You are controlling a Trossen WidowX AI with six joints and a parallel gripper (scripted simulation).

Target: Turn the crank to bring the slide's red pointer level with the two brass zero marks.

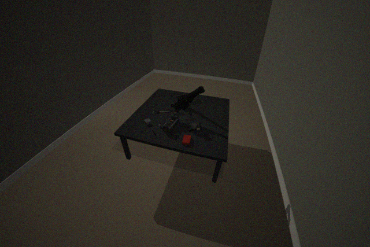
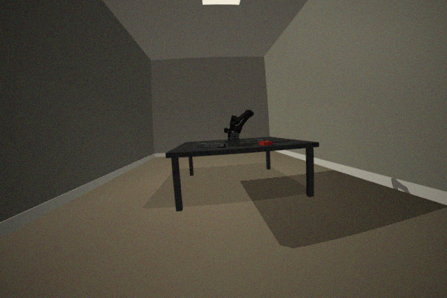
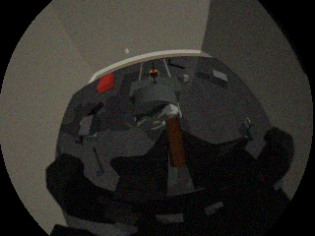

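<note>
Now: gripper tip 20 mm below the crank handle and 20 mm past it. Round my gripper tip: red pointer (160 mm ahead, 30 mm to the right, 10 mm below).
</note>
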